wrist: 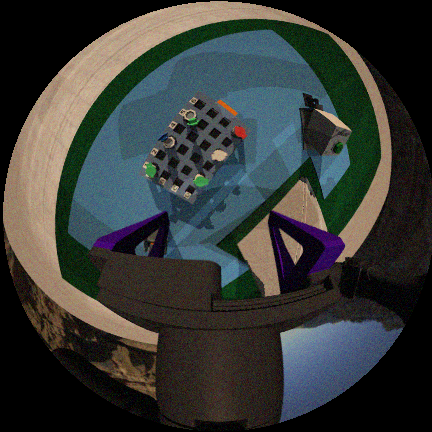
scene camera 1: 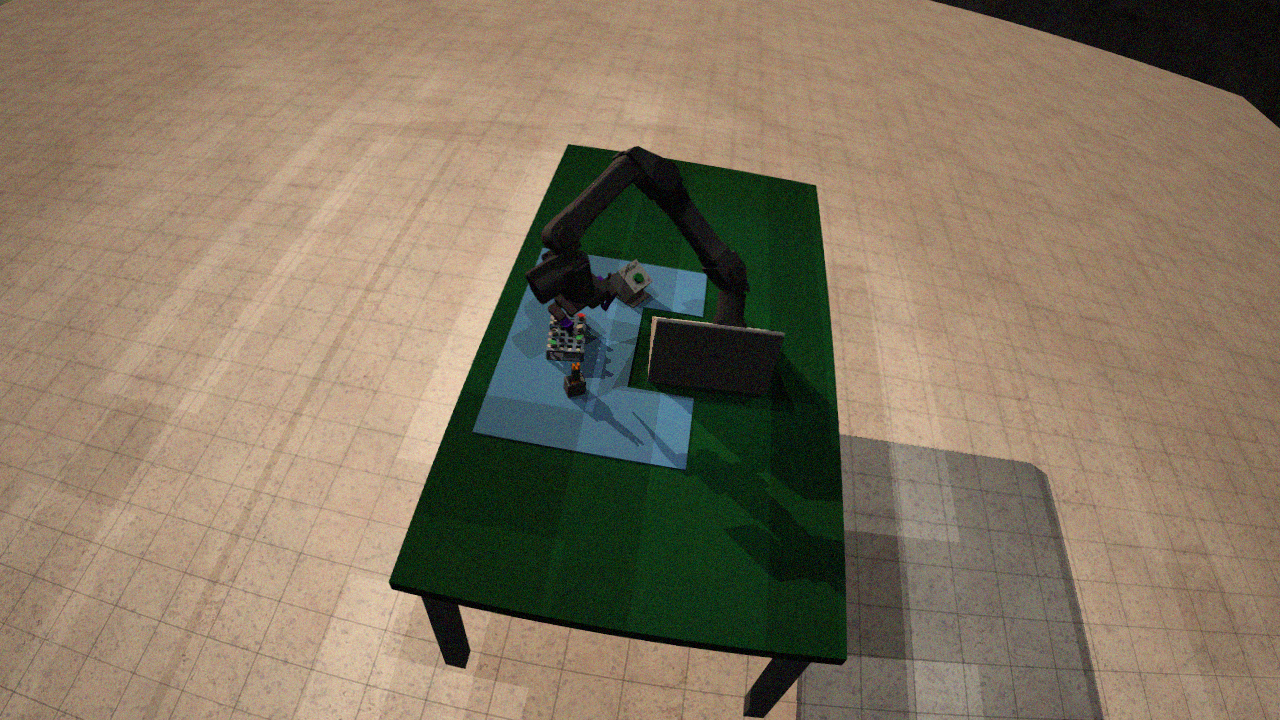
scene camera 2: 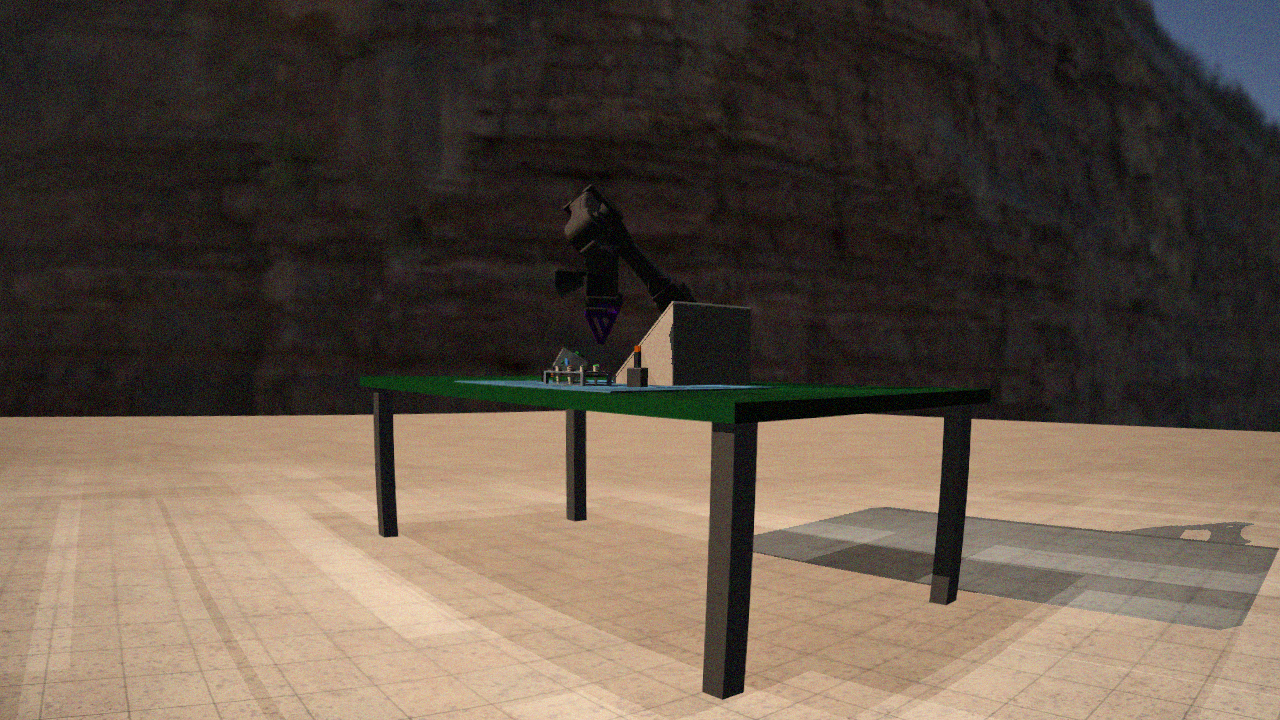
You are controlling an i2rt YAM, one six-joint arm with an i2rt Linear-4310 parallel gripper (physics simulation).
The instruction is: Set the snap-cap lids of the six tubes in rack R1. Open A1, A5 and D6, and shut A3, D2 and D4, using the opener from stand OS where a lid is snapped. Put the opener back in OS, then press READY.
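Frame: origin at the arm's base, x ahead, y up, z right, level; centimetres.
Seen in the pictures: gripper, fingertip midpoint: (wrist: 218, 216) (scene camera 1: 586, 321) (scene camera 2: 603, 339); arm's base at its link origin: (scene camera 1: 728, 325) (scene camera 2: 696, 334).
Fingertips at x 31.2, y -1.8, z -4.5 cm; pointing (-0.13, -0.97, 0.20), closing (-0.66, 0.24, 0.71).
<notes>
Offsets run from my fingertips to a thing's top centre. "*": to the spot under its first point. Level surfaces: height alone.
Rack R1 {dx +5.0, dy -4.1, dz +3.2 cm} (scene camera 1: 564, 355) (wrist: 206, 109) stands on the blue mat. In the wrist view, A1's green lid {dx +7.0, dy -5.8, dz -2.4 cm} (wrist: 150, 170) covers its tube. The A3 tube {* dx +7.4, dy -6.5, dz +1.5 cm} (wrist: 170, 142) is open, with its blue lid {dx +8.3, dy -4.7, dz +1.5 cm} (wrist: 162, 137) tipped aside. The A5 tube {* dx +8.1, dy -6.5, dz +5.3 cm} (wrist: 190, 115) is open, with its green lid {dx +7.4, dy -4.6, dz +4.9 cm} (wrist: 192, 122) beside the mouth. D2's green lid {dx +1.6, dy -5.5, dz +0.4 cm} (wrist: 201, 180), D4's whitish lid {dx +2.2, dy -5.8, dz +4.2 cm} (wrist: 219, 155) and D6's red lid {dx +2.8, dy -5.8, dz +8.0 cm} (wrist: 240, 132) lie over their tubes; whether they are snapped is unclear. The orange-topped opener {dx -0.1, dy -1.5, dz -12.1 cm} (scene camera 1: 575, 367) (scene camera 2: 637, 351) stands in OS {dx -0.1, dy -6.0, dz -12.1 cm} (scene camera 1: 574, 385) (scene camera 2: 636, 377). My gripper (scene camera 1: 586, 314) (scene camera 2: 600, 341) (wrist: 218, 216) is open, empty, above the mat near R1.
The READY box with its green button (scene camera 1: 638, 277) (wrist: 338, 147) stands on the mat beyond the rack. A large wedge-shaped block (scene camera 1: 714, 358) (scene camera 2: 711, 344) (wrist: 262, 225) stands beside the arm's base. The blue mat {dy -10.0 cm} (scene camera 1: 528, 416) lies on the green table (scene camera 1: 617, 555) (scene camera 2: 680, 407).
</notes>
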